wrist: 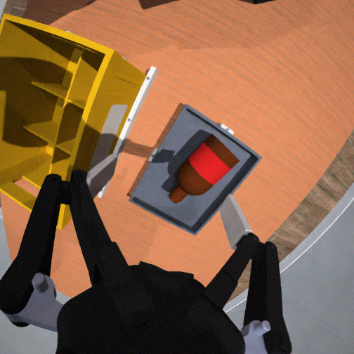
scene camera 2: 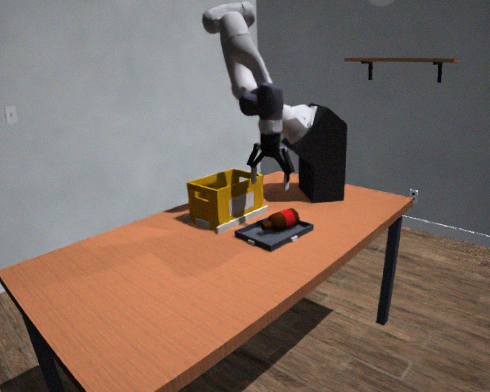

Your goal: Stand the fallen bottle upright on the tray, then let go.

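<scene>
A brown bottle (scene camera 2: pixel 283 220) (wrist: pixel 207 166) with a red band lies on its side in the dark grey tray (scene camera 2: pixel 271 245) (wrist: pixel 146 202). In the wrist view its neck points to the lower left. In the scene view its neck points left, toward the crate side. My gripper (scene camera 2: pixel 270 183) (wrist: pixel 171 184) is open, with nothing between the fingers. It points down and hangs above the table, higher than the bottle. In the wrist view one fingertip overlaps the crate's side and the other overlaps the tray's lower right edge.
A yellow crate (scene camera 2: pixel 204 207) (wrist: pixel 93 107) with inner dividers stands beside the tray, with a white strip (scene camera 2: pixel 242 219) (wrist: pixel 136 111) along its base on the tray side. The black robot base (scene camera 2: pixel 325 160) stands at the table's far end. A wall shelf (scene camera 2: pixel 401 60) hangs behind.
</scene>
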